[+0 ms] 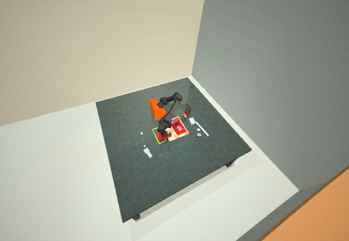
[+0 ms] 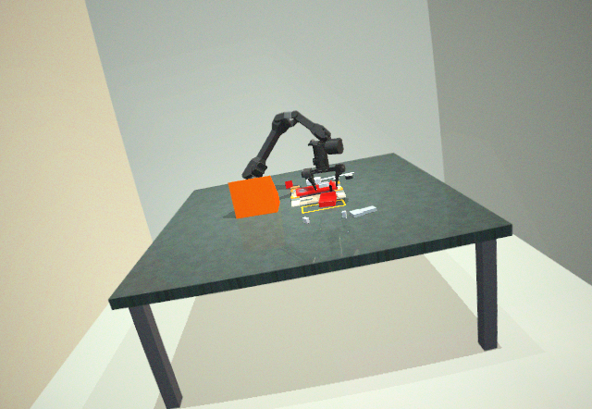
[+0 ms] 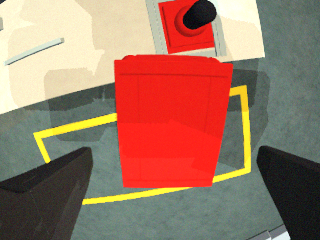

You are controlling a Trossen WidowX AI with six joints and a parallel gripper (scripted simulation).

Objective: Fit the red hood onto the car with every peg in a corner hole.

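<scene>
My gripper tip is 40 mm above the red hood. From my gripper tip the other things lie so: white ribbed engine block (200 mm to the left, 40 mm below, 20 mm ahead); wheel (330 mm to the left, 190 mm ahead, 60 mm below); cream jig (170 mm to the left, 50 mm below, 20 mm behind).
</scene>
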